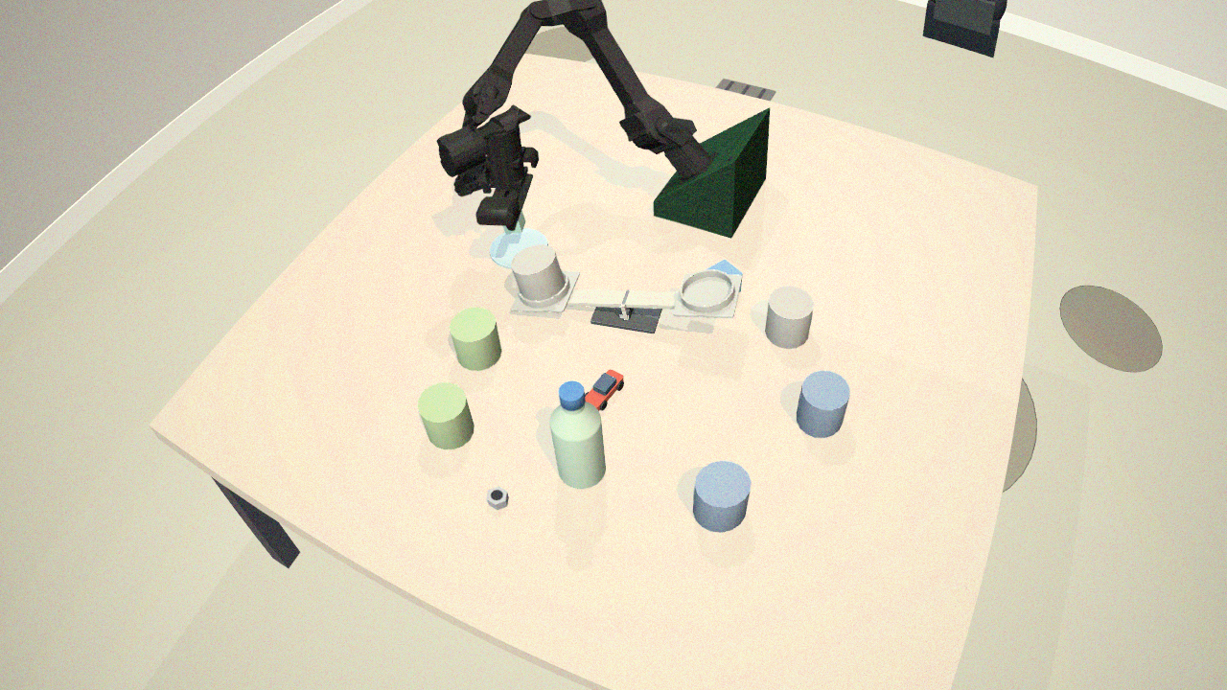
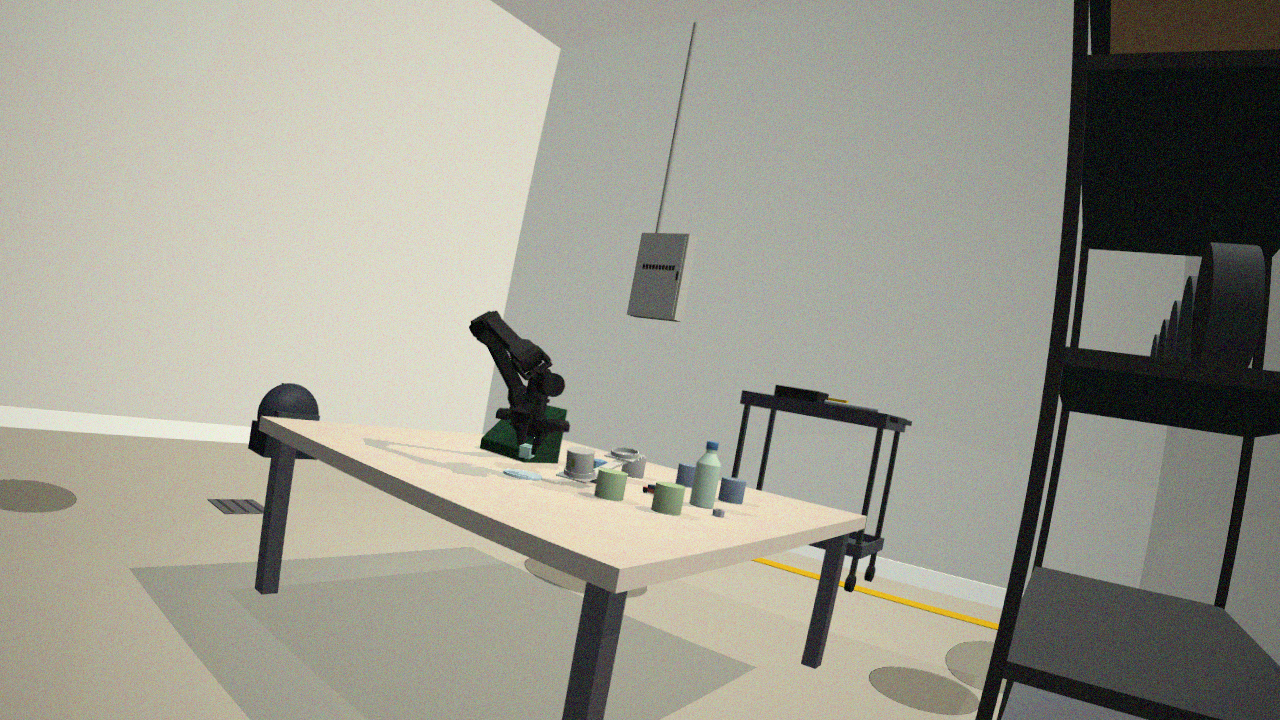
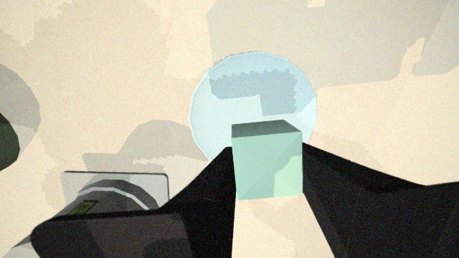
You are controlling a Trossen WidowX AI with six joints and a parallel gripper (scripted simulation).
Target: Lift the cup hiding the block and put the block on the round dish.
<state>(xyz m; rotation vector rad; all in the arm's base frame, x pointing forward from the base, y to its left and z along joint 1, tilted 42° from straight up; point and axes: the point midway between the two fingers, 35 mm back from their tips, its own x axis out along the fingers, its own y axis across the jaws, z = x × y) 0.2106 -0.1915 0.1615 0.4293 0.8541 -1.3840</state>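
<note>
Now: gripper tip 6 cm above the round dish. Round my gripper tip: light blue box (2 cm behind, 35 cm to the left, 4 cm below); red toy car (23 cm ahead, 27 cm to the left, 5 cm below); balance (8 cm ahead, 24 cm to the left, 4 cm below).
</note>
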